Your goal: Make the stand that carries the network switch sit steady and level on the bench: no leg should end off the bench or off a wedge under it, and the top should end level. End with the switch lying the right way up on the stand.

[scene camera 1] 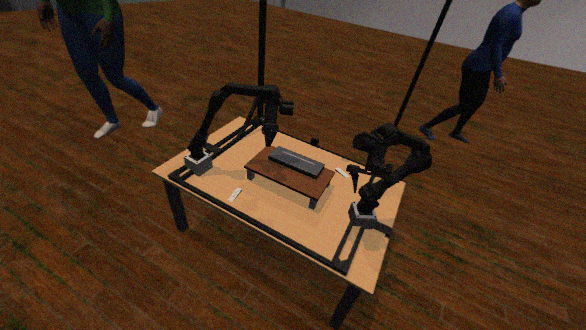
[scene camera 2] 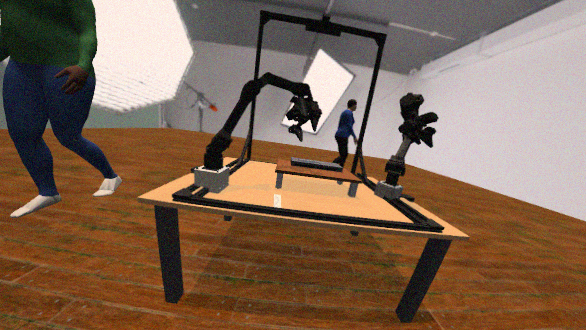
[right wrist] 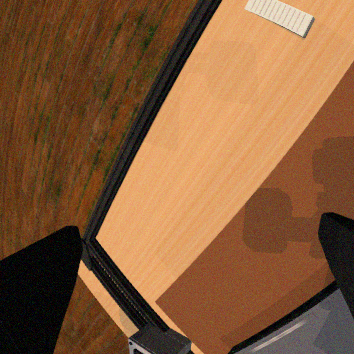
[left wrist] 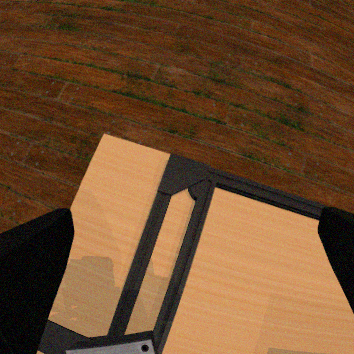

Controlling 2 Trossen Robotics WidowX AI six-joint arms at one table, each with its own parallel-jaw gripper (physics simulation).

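Places are measured from the left arm's base along level axes (x ahead, y left, z up), in millimetres.
Pixels of known places: left gripper, fingertip midpoint: (scene camera 1: 367,195) (scene camera 2: 425,145) (left wrist: 201,222); right gripper, fingertip midpoint: (scene camera 1: 267,146) (scene camera 2: 307,136) (right wrist: 202,233); left arm's base, origin of the base link: (scene camera 1: 364,209) (scene camera 2: 390,183); right arm's base, origin of the base link: (scene camera 1: 197,155) (scene camera 2: 213,167).
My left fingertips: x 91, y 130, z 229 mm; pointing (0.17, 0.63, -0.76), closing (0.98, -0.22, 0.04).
Observation:
Ahead of a thing's pixels: the offset from my left fingertips to its top centre. Level surfaces: height alone.
The stand (scene camera 1: 280,172) (scene camera 2: 285,166) (right wrist: 210,300) has a brown top on grey legs near mid-bench. Whether every leg touches the bench, or the top is level, I cannot tell. The dark grey switch {416 mm right, 226 mm ahead, 183 mm down} (scene camera 1: 296,161) (scene camera 2: 316,164) (right wrist: 300,330) lies flat on the top. A white ridged wedge {256 mm right, 534 mm ahead, 299 mm down} (scene camera 1: 235,194) (scene camera 2: 277,201) (right wrist: 280,17) lies on the near side of the bench; another white wedge {474 mm right, 64 mm back, 299 mm down} (scene camera 1: 342,172) lies beyond the stand's right end. My right gripper (scene camera 1: 270,142) (scene camera 2: 306,131) (right wrist: 202,233) is open above the stand's left end. My left gripper (scene camera 1: 371,181) (scene camera 2: 431,128) (left wrist: 201,222) is open, right of the stand.
The wooden bench {311 mm down} (scene camera 1: 280,220) (scene camera 2: 240,200) (left wrist: 250,260) (right wrist: 200,125) carries black rails (scene camera 1: 260,225) (scene camera 2: 300,213) along its edges. A black overhead frame (scene camera 2: 256,55) rises at the back. Two people (scene camera 1: 92,50) (scene camera 1: 482,65) stand on the floor beyond the bench.

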